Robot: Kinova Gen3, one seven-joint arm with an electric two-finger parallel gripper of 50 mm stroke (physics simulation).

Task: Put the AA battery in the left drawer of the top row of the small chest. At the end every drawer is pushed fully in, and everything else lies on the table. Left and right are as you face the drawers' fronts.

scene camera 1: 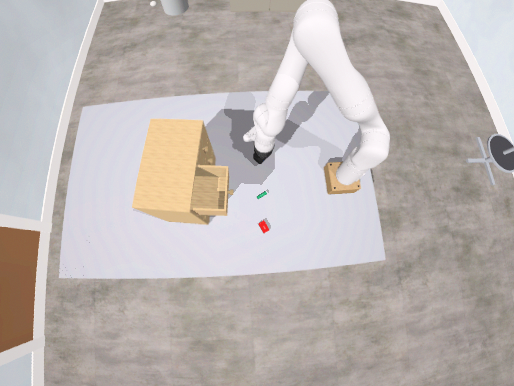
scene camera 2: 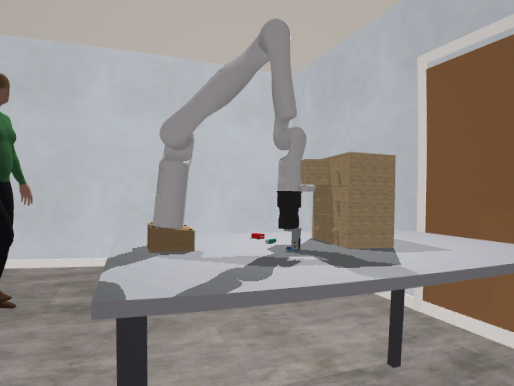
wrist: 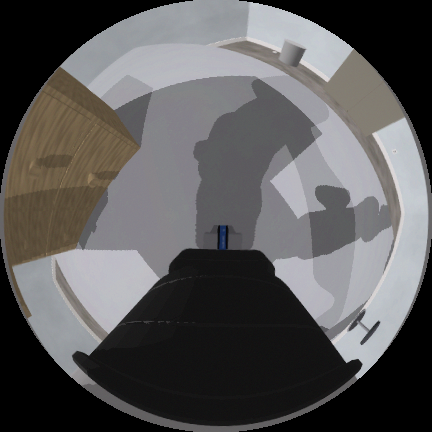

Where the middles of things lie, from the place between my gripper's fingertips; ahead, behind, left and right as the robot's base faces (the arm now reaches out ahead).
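Here my hand is 160 mm below the small wooden chest (scene camera 1: 164,187), 290 mm short of it and 140 mm to the right of it.
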